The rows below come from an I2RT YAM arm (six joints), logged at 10 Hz.
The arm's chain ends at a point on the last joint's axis. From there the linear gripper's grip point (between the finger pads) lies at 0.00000 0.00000 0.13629 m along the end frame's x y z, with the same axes.
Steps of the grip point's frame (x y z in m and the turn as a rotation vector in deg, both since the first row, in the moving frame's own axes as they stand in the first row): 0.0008 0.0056 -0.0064 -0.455 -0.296 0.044; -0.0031 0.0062 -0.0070 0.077 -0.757 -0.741; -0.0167 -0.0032 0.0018 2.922 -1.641 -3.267; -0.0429 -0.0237 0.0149 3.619 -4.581 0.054; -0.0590 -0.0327 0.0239 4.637 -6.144 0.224
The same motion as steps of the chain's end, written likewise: 0.0015 0.0045 -0.0064 -0.455 -0.296 0.044; -0.0013 0.0064 -0.0070 0.077 -0.757 -0.741; -0.0126 0.0036 0.0020 2.922 -1.641 -3.267; -0.0320 -0.0151 0.0156 3.619 -4.581 0.054; -0.0445 -0.0217 0.0251 4.637 -6.144 0.224
